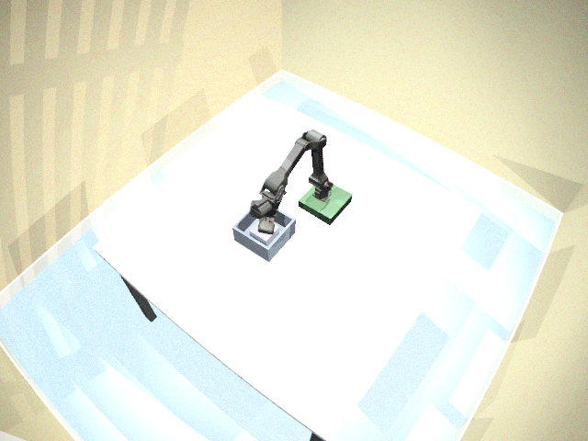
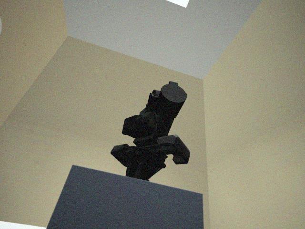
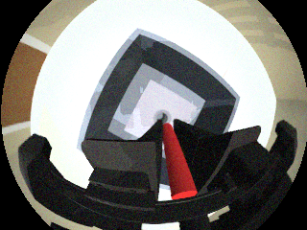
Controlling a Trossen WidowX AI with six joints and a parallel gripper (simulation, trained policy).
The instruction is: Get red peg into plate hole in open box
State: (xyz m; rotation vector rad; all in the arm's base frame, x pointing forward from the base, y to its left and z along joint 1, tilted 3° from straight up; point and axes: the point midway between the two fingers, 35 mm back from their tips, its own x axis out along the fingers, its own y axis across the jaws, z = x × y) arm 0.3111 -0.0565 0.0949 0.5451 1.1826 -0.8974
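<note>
Right now my gripper tip is 10 mm past the red peg, 20 mm to the right of it and 30 mm below it. The rest, counted from my gripper tip: grey box: 70 mm below.
</note>
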